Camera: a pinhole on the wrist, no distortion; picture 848 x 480 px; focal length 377.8 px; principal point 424.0 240.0 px. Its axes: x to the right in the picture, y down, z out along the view. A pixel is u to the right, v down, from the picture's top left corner.
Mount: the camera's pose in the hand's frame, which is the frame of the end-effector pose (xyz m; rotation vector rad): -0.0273 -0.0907 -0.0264 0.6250 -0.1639 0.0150
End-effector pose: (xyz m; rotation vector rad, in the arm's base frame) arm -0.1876 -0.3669 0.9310 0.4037 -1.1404 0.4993
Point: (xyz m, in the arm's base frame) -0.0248 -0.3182 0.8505
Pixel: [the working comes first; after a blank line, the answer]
In the camera's frame: -0.0109 -0.0618 -0.1438

behind the camera
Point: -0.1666 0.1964 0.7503
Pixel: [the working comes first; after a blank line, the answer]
In the camera's frame: -0.1136 0.2237 -0.5943

behind the camera
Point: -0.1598 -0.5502 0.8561
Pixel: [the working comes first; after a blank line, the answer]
In the camera's frame: -0.0483 -0.0153 0.1180

269 191
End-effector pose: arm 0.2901 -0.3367 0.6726 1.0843 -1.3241 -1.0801
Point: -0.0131 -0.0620 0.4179
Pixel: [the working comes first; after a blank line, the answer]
In the camera's frame: -0.2194 0.1325 0.3753

203 373
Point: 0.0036 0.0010 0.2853
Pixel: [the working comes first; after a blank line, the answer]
In the camera's frame: -0.3018 0.0341 0.4485

170 269
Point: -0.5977 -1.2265 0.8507
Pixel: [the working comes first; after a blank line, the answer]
In the camera's frame: 1.0794 0.5617 0.4940

outside the picture
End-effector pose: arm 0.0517 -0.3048 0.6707 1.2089 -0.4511 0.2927
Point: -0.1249 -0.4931 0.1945
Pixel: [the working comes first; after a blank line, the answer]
In the camera's frame: -0.3227 -0.1519 0.3007

18 49
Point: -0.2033 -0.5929 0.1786
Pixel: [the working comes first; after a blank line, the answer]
In the camera's frame: -0.3793 -0.0961 0.4009

66 149
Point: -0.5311 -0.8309 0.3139
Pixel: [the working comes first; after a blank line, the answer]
In the camera's frame: -0.5491 0.2504 0.5840

69 402
